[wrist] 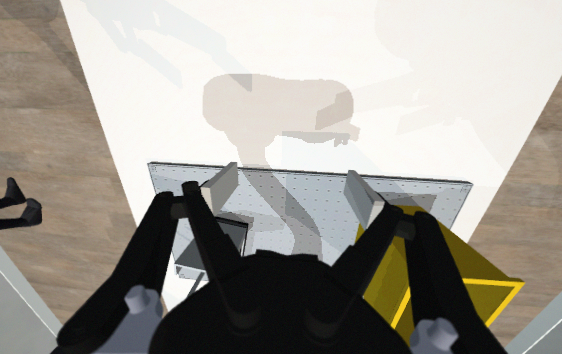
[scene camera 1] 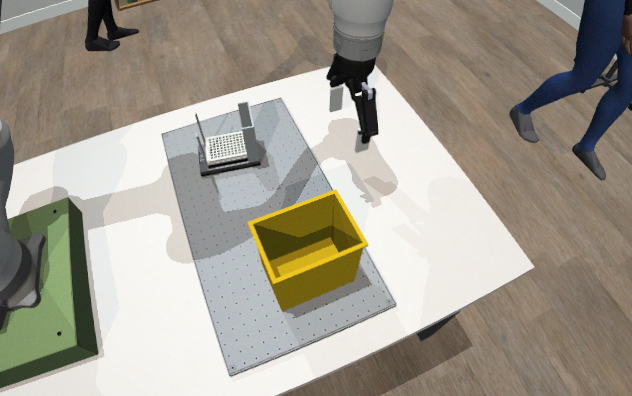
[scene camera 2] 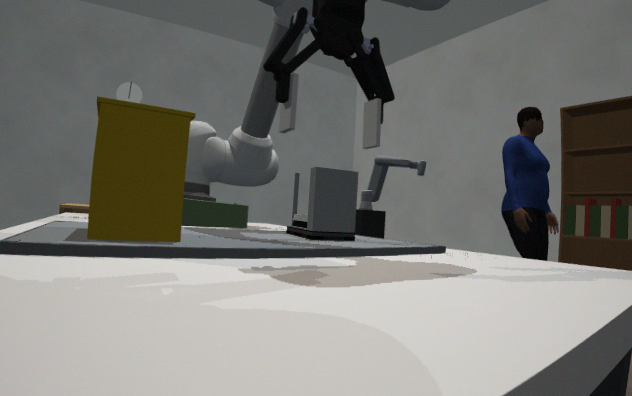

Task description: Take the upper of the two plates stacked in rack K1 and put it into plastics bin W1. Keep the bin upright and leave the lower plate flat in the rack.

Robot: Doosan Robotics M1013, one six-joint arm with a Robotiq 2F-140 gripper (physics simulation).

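Places are measured from the arm's base along level axes (x left, y back, z up), in millimetres.
Where they show: gripper, fingertip midpoint: (wrist: 290, 177) (scene camera 1: 347, 129) (scene camera 2: 332, 139); arm's base, link origin: (scene camera 1: 7, 277) (scene camera 2: 186, 199).
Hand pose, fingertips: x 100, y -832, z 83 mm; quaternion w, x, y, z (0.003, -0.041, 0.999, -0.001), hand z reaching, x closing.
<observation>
Each offset is from my fingertips to the top centre of the thing. Level surfaces: height alone.
Rack K1 {dz -9, dx +133, dy +277 mm} (scene camera 1: 252, 145) (scene camera 2: 332, 200) (wrist: 192, 252) stands on the perforated board, with grey upright panels and a dark base. The upper plate {dz -104, dx +133, dy +267 mm} (scene camera 1: 226, 146), white with a grid of holes, lies flat in it in scene camera 1. The lower plate is mostly hidden beneath. Yellow bin W1 {dz +29, dx -243, dy +174 mm} (scene camera 1: 320, 280) (scene camera 2: 140, 172) (wrist: 470, 255) stands upright on the same board; its visible inside holds no plate. My gripper (scene camera 1: 349, 122) (scene camera 2: 330, 125) (wrist: 290, 177) is open and empty. It hangs high over the far side of the table, beyond the board's edge, apart from rack and bin.
The perforated board (scene camera 1: 215, 300) (scene camera 2: 225, 250) (wrist: 320, 200) lies on the white table {dz -164 mm} (scene camera 1: 450, 235). A green base block (scene camera 1: 55, 265) (scene camera 2: 215, 214) carries my arm. A person in blue (scene camera 1: 555, 85) (scene camera 2: 525, 175) stands beyond the table. Another small arm (scene camera 2: 378, 180) stands in the background.
</observation>
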